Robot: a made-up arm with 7 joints.
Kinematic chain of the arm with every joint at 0, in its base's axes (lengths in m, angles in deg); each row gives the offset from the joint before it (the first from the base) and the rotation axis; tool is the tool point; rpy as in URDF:
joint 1: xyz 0 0 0.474 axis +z
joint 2: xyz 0 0 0 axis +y
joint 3: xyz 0 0 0.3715 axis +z
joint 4: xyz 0.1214 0 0 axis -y
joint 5: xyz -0.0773 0 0.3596 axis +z
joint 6: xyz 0 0 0 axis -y
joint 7: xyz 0.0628 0 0 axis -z
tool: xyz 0 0 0 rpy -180 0 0
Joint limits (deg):
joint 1: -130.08..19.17
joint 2: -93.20..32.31
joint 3: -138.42..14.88
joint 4: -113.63..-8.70
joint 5: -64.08..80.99
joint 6: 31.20..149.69
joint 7: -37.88..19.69
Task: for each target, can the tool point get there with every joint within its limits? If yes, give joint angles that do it. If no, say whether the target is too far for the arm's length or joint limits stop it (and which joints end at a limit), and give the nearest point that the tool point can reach.
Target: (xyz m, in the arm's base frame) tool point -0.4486 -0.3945 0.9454
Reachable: yes | joints -106.03 13.17 -40.08 -72.18 -22.72 89.23 7.27
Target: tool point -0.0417 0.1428 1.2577
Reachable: yes | joints -68.76 -41.32 -0.59 -51.18 58.78 71.50 -8.48
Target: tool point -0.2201 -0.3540 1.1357
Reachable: yes | joints -13.95 -18.88 -75.18 -49.69 -18.02 52.54 -16.97
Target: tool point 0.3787 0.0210 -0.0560
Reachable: no: joint limits stop it (at a limit: joint 2, joint 4) | nearest point 0.5446 0.0302 0.4093 | short by 0.494 m
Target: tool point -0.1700 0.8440 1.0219
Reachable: no: too far | nearest point -0.1368 0.6794 0.9150 | short by 0.199 m
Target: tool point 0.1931 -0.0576 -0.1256
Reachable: no: joint limits stop it (at a limit: joint 1, joint 2, joint 3, joint 4, joint 6) | nearest point -0.1134 -0.3599 0.0673 | short by 0.472 m
